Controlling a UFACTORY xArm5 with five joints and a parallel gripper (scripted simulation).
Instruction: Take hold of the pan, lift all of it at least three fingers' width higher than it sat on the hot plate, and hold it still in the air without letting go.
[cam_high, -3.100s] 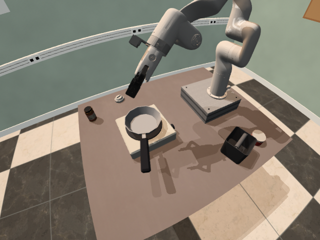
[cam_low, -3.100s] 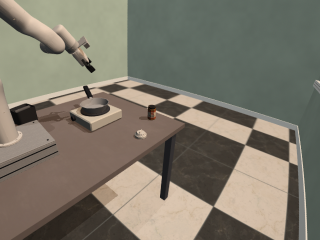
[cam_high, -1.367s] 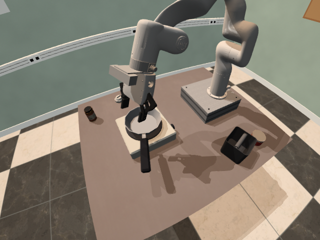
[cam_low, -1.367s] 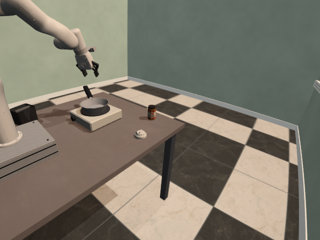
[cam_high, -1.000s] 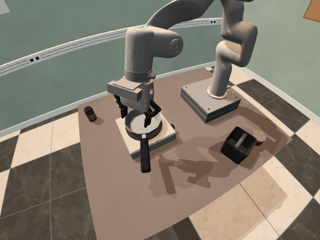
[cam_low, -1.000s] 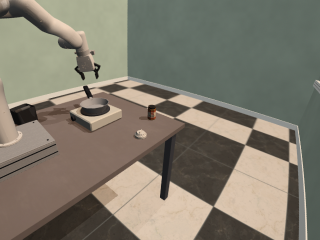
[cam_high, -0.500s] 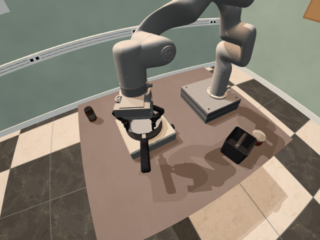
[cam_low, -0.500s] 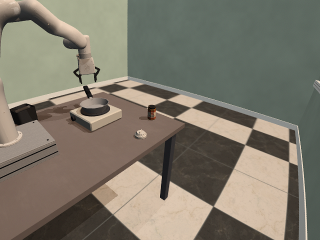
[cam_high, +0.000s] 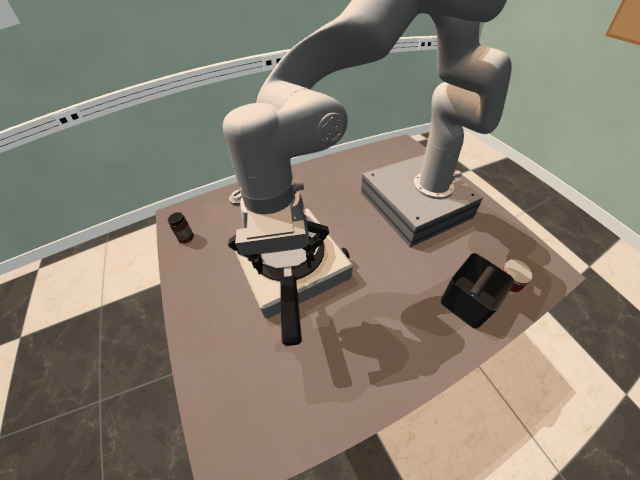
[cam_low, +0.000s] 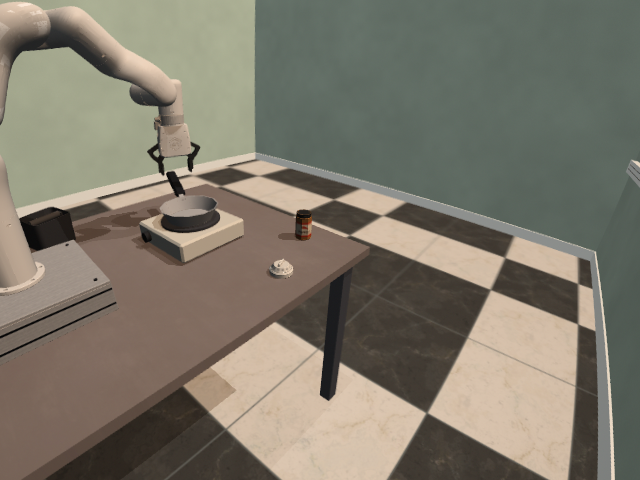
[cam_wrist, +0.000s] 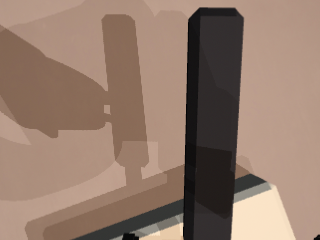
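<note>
Now: the pan 2 cm behind my hand, 7 cm to the right of it and 9 cm below it. Round my hand: cream hot plate: 6 cm behind, 13 cm to the right, 16 cm below; then white round thing: 2 cm ahead, 47 cm to the right, 18 cm below.
</note>
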